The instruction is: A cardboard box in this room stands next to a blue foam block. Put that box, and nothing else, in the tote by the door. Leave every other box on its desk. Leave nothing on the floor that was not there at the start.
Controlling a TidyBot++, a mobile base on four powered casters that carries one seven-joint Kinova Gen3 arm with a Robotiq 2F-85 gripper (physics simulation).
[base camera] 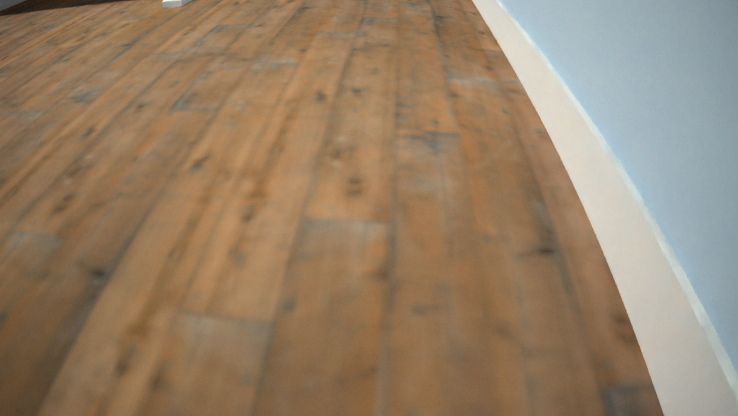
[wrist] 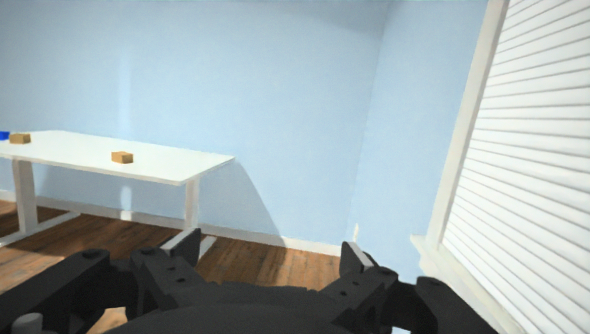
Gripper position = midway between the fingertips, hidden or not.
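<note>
Window with white blinds [wrist: 502,232]. My gripper [wrist: 271,250].
</note>
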